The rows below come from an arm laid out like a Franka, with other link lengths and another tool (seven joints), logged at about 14 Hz.
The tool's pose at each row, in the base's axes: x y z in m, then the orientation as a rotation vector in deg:
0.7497 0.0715 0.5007 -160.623 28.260 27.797
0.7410 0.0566 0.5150 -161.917 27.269 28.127
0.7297 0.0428 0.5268 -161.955 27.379 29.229
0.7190 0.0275 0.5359 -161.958 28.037 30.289
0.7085 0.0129 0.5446 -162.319 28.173 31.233
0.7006 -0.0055 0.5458 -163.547 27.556 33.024
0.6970 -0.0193 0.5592 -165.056 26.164 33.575
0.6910 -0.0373 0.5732 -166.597 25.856 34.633
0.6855 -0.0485 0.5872 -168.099 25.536 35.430
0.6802 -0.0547 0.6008 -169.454 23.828 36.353
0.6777 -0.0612 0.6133 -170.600 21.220 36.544
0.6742 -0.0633 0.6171 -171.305 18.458 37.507
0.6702 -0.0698 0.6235 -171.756 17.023 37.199
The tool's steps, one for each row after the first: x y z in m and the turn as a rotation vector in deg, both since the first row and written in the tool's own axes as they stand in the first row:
-0.0087 0.0141 -0.0151 -1.280 0.023 -0.597
-0.0191 0.0286 -0.0269 -1.615 -0.649 -0.396
-0.0275 0.0448 -0.0368 -1.930 -1.239 0.174
-0.0359 0.0603 -0.0462 -2.538 -1.715 0.387
-0.0381 0.0797 -0.0506 -4.182 -2.555 0.218
-0.0422 0.0911 -0.0660 -5.722 -2.629 -0.595
-0.0475 0.1071 -0.0825 -7.471 -2.873 -0.610
-0.0543 0.1167 -0.0971 -9.109 -2.964 -0.659
-0.0622 0.1217 -0.1099 -10.627 -3.316 -1.604
-0.0671 0.1262 -0.1226 -11.751 -3.379 -3.216
-0.0710 0.1287 -0.1257 -12.728 -4.030 -4.844
-0.0751 0.1349 -0.1324 -13.091 -3.865 -5.776

